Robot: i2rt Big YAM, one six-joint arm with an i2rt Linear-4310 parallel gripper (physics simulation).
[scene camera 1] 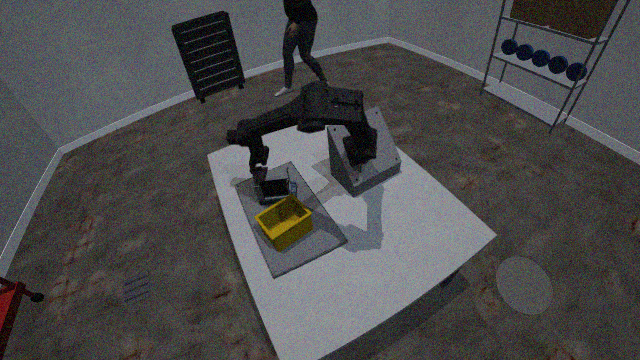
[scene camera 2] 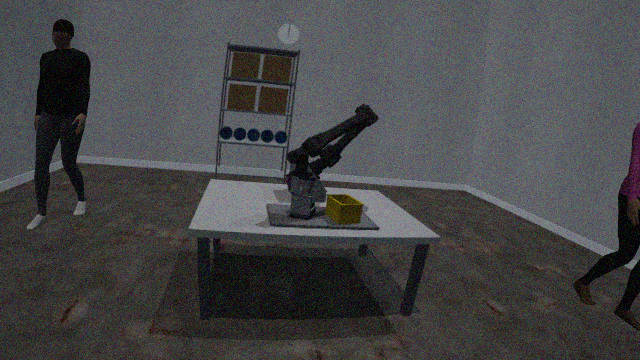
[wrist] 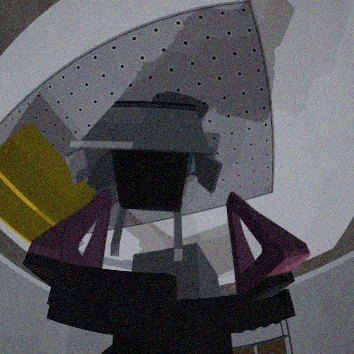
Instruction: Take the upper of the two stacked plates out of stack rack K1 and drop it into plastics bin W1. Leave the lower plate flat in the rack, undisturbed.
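Where they show: gripper, fingertip midpoint: (scene camera 1: 263, 173) (scene camera 2: 299, 192) (wrist: 169, 195); arm's base, origin of the base link: (scene camera 1: 355, 149) (scene camera 2: 311, 171).
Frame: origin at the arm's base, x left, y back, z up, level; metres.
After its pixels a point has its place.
Rack K1 (scene camera 1: 272, 201) @(y -0.375, x -0.042, z -0.141 m) (scene camera 2: 302, 201) @(y -0.414, x -0.099, z -0.068 m) (wrist: 150, 125) @(y -0.410, x -0.109, z -0.081 m) is a grey holder on the perforated board. A flat black area (wrist: 150, 180) @(y -0.332, x -0.076, z -0.110 m) shows at its opening in the wrist view; the two plates cannot be told apart there. Yellow bin W1 (scene camera 1: 287, 232) @(y -0.380, x 0.181, z -0.076 m) (scene camera 2: 344, 210) @(y -0.457, x 0.099, z -0.086 m) (wrist: 35, 185) @(y -0.391, x 0.062, z -0.081 m) stands beside the rack; no plate shows in the visible part of its inside in scene camera 1. My gripper (scene camera 1: 259, 175) @(y -0.366, x -0.112, z -0.040 m) (wrist: 169, 195) @(y -0.366, x -0.112, z -0.040 m) is open and empty, close above the rack's side away from the bin. Its two purple fingers stand wide, on either side of the black area in the wrist view. Scene camera 2 mostly hides the gripper behind the rack.
The grey perforated board (scene camera 1: 285, 264) @(y -0.432, x 0.250, z -0.154 m) (scene camera 2: 280, 219) @(y -0.444, x -0.198, z -0.154 m) (wrist: 165, 55) @(y -0.459, x -0.136, z -0.154 m) lies on the white table (scene camera 1: 425, 235) @(y 0.074, x 0.398, z -0.167 m) (scene camera 2: 240, 200) @(y -0.145, x -0.401, z -0.167 m). The arm's grey wedge base (scene camera 1: 385, 169) @(y 0.104, x 0.078, z -0.097 m) stands behind it. A person (scene camera 1: 300, 40) (scene camera 2: 62, 90) in black stands beyond the table. Shelving (scene camera 2: 256, 81) stands by the wall.
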